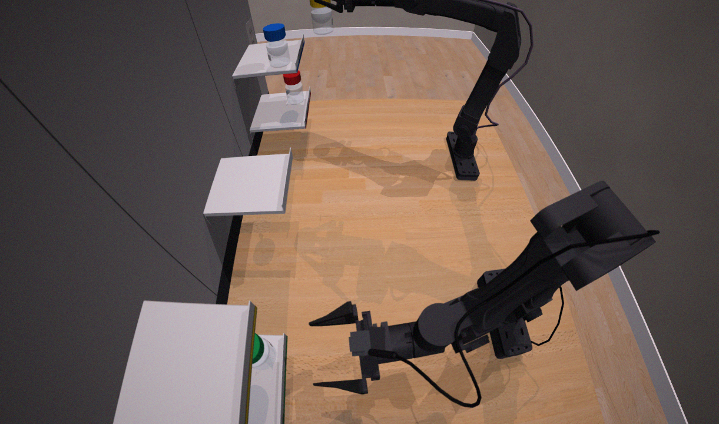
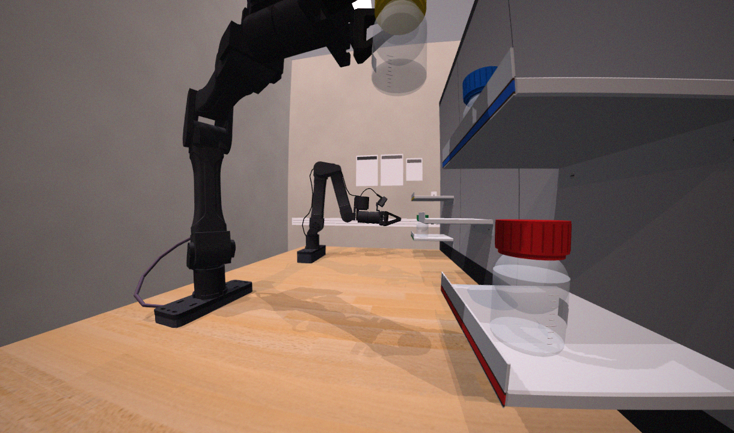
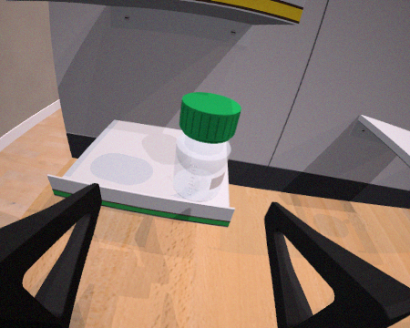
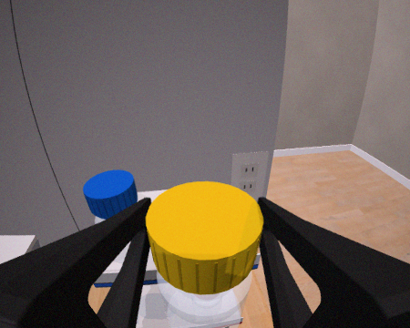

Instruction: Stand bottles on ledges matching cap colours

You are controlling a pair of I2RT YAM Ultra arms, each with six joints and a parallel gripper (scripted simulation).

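Right now my right hand is 50 mm above the yellow-capped bottle. From my right hand the other things lie so: grey wall: 240 mm ahead, 440 mm to the left; then blue-capped bottle: 110 mm ahead, 90 mm to the left, 100 mm below; then red-capped bottle: 110 mm ahead, 10 mm to the right, 300 mm below.
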